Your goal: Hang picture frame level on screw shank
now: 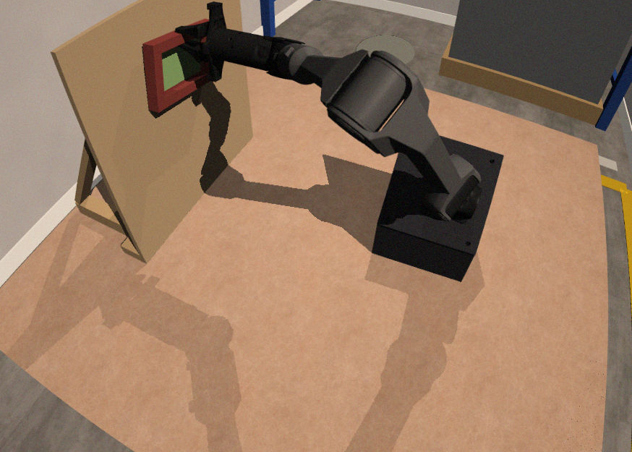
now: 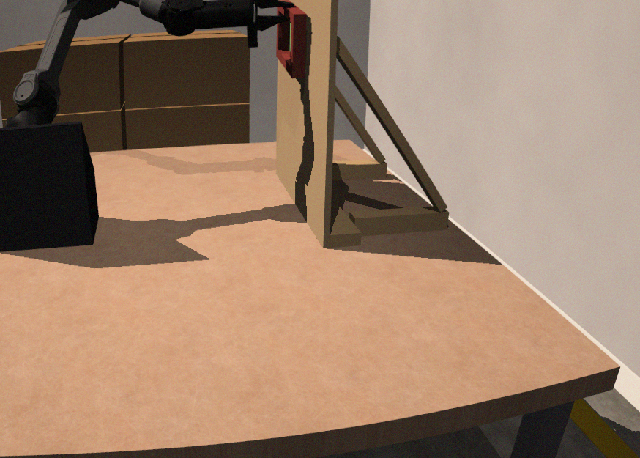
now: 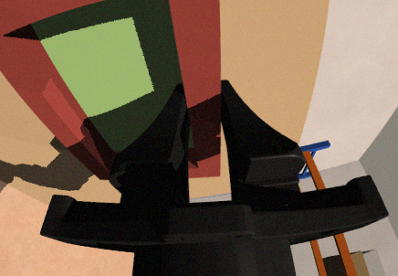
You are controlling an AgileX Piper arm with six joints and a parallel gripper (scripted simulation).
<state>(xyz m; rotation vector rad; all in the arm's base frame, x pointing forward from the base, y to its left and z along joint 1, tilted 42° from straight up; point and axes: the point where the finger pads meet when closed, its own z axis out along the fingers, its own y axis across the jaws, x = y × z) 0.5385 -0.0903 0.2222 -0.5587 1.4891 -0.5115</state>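
My hand is 10 mm short of the picture frame, 10 mm to the right of it and 50 mm above it. Round my hand: tan board: 30 mm ahead, 10 mm to the left, 160 mm below.
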